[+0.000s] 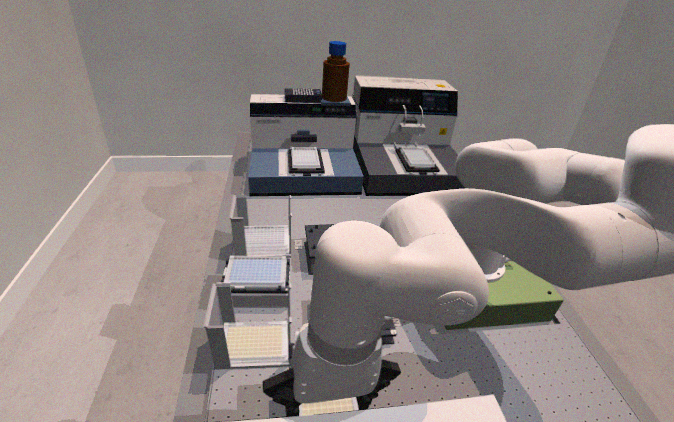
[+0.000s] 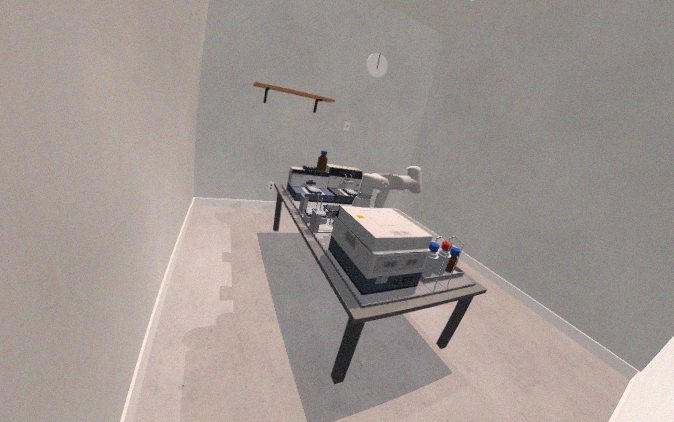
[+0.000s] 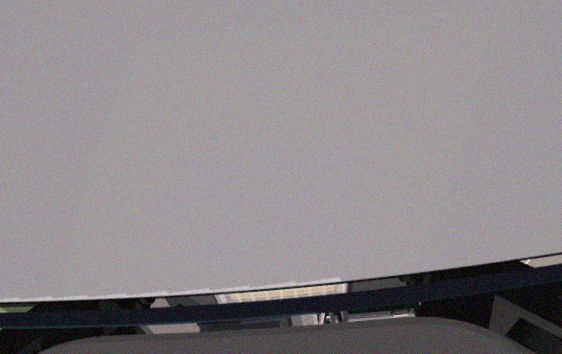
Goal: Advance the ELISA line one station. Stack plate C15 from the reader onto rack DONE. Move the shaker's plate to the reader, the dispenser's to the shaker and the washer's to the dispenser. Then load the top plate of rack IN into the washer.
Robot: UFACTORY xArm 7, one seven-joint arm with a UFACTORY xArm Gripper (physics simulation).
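Places are measured from the arm's base along level axes (x ahead, y left, z up), in centimetres.
Where they show: gripper, between the fingertips: (image 1: 327, 410).
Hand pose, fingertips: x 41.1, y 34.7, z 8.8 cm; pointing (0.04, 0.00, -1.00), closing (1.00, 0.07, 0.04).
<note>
After its pixels a point has its place.
My gripper (image 1: 329, 395) @[x 41.1, y 34.7, z 8.8 cm] is open, low around this plate, with a dark finger showing on each side. The washer (image 1: 264, 167) holds a clear plate (image 1: 306, 158) @[x 37.5, y -46.9, z 4.3 cm]. The dispenser (image 1: 377, 167) @[x 14.7, y -44.0, z 2.5 cm] holds a clear plate (image 1: 416, 158) @[x 1.5, y -45.3, z 5.1 cm]. A black shaker block (image 1: 314, 239) @[x 38.2, y -11.0, z 0.7 cm] is half hidden behind the arm. At the left stand a rack with a white plate (image 1: 266, 240) @[x 49.9, y -14.3, z -1.8 cm], a blue plate (image 1: 257, 270) @[x 51.5, y -0.5, z 1.4 cm], and a rack with a yellow plate (image 1: 256, 341) @[x 51.7, y 14.1, z -3.4 cm].
The reader (image 2: 381, 247) @[x 53.5, y 75.6, z 17.2 cm] (image 1: 419, 412) @[x 33.4, y 42.3, z 21.8 cm] is a big white box at the near end of the table. A brown bottle (image 1: 335, 75) @[x 27.5, y -62.0, z 26.6 cm] (image 2: 322, 161) @[x 28.4, y -62.4, z 26.7 cm] stands on the washer. The arm's green base pad (image 1: 519, 289) @[x -5.9, y 9.2, z 0.5 cm] is at the right. Small capped bottles (image 2: 444, 257) @[x 4.8, y 72.7, z 6.6 cm] stand beside the reader.
</note>
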